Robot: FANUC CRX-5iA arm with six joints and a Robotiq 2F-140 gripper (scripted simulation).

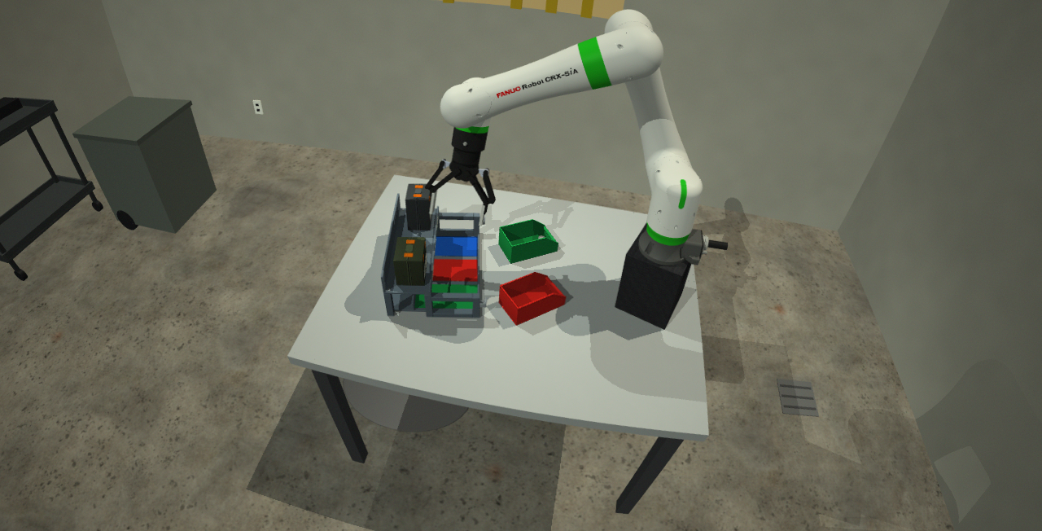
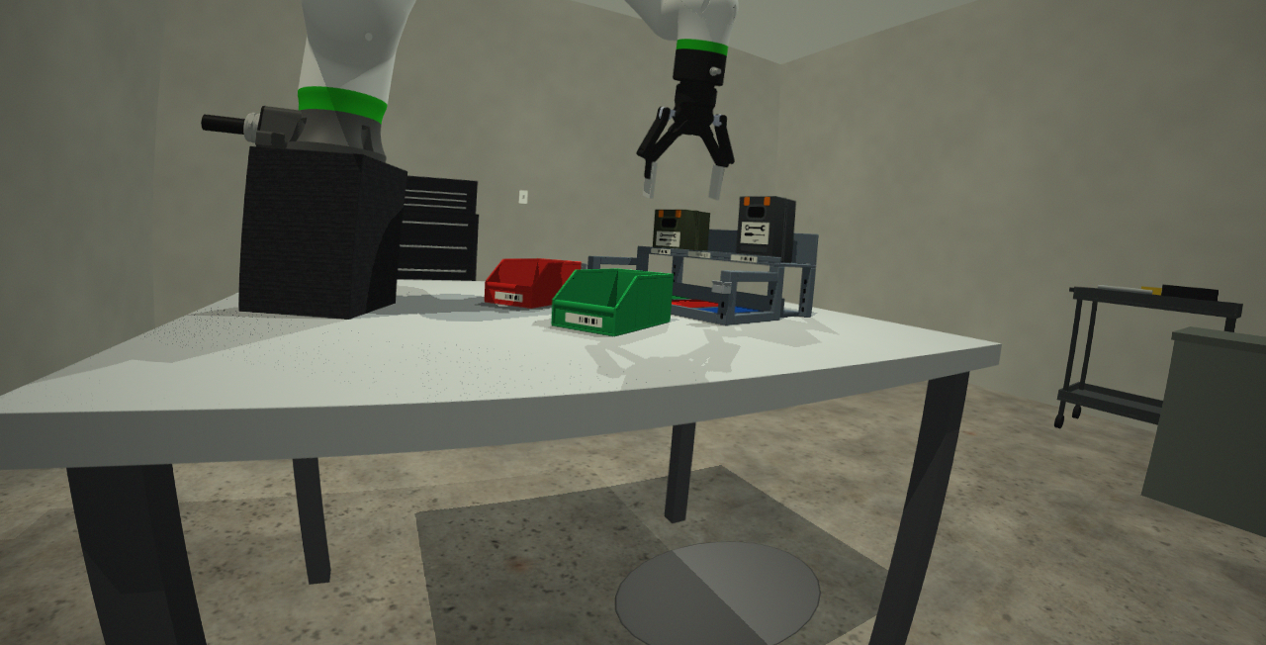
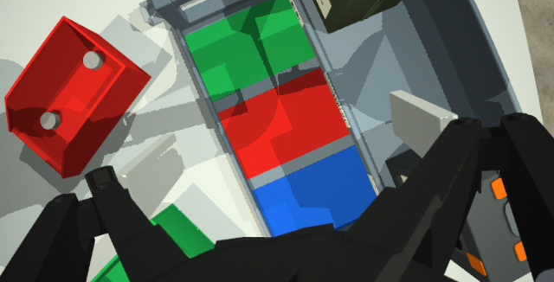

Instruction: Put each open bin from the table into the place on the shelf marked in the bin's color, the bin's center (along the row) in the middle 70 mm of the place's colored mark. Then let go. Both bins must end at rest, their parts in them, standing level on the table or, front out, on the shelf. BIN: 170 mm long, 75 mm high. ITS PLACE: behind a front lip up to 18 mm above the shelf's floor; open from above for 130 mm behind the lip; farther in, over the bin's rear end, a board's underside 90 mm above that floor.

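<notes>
The green bin is 19 cm behind my hand, 18 cm below it and 16 cm to the right of it. From my hand the other things lie so: red bin: 25 cm behind, 18 cm below, 8 cm to the left.
</notes>
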